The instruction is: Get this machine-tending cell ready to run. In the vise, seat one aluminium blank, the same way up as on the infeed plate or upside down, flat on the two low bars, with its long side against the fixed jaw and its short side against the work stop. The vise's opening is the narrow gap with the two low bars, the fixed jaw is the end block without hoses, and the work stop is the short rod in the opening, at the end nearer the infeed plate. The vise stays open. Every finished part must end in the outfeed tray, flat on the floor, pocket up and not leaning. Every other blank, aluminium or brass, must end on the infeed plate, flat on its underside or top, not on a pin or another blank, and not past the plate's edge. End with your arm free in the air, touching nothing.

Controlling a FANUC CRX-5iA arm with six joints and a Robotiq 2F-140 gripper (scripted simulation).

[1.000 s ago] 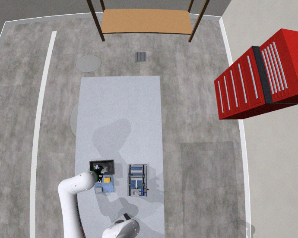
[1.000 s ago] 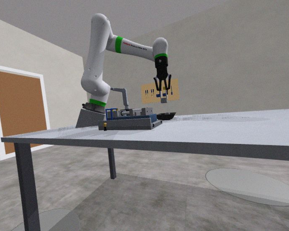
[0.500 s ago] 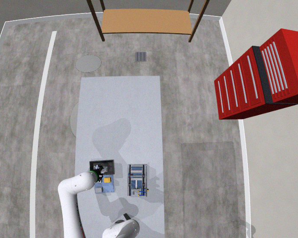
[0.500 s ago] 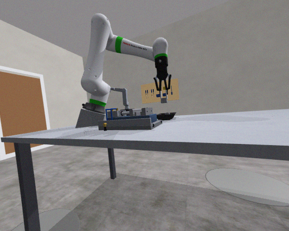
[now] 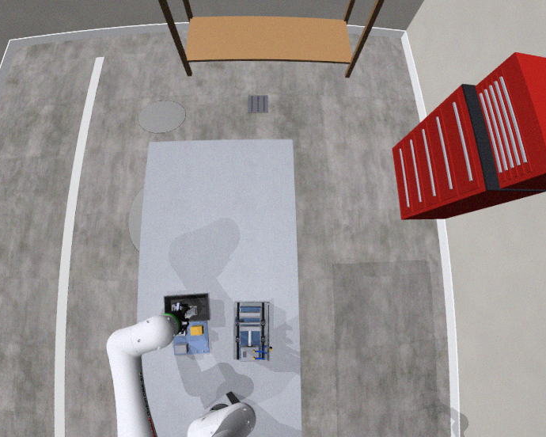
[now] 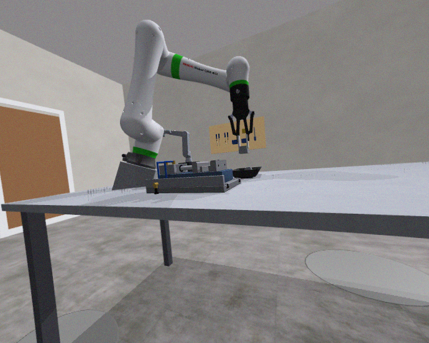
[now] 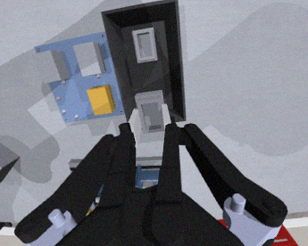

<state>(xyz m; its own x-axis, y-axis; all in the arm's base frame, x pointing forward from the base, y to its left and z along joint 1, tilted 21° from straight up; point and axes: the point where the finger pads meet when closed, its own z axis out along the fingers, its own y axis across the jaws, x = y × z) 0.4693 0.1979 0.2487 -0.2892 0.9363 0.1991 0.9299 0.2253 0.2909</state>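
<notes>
My gripper is now 15 cm above the brass blank, 12 cm past it and 3 cm to the left of it. Also, from my hand: blue infeed plate (18 cm below, 17 cm behind); then hose-end block (32 cm to the right, 15 cm behind, 10 cm below); then black work stop rod (24 cm to the right, 9 cm below).
</notes>
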